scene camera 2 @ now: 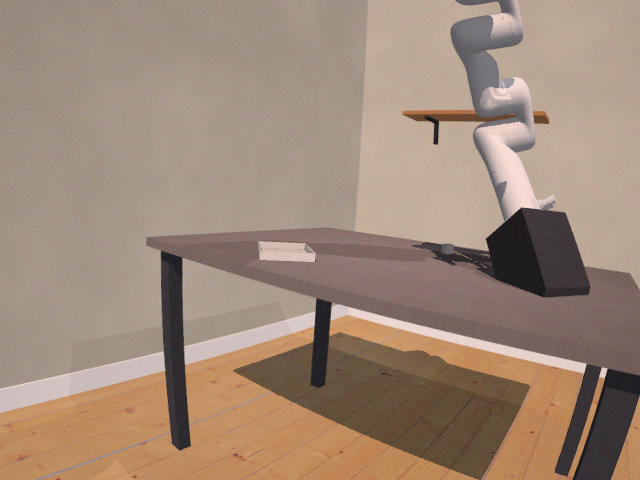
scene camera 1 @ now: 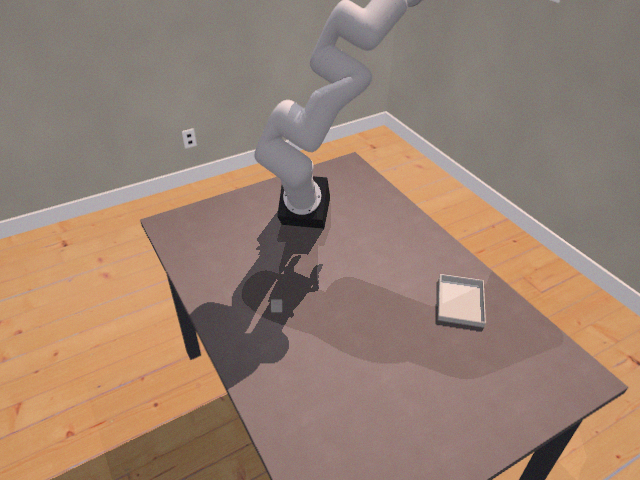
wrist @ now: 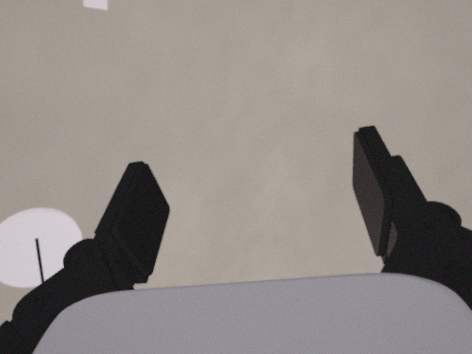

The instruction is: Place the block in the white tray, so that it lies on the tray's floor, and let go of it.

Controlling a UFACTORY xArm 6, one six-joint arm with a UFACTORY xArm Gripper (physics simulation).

white tray: scene camera 2; scene camera 1; not seen in the wrist view (out of frame)
same spot on white tray: [scene camera 2: 279,251] = [scene camera 1: 464,310]
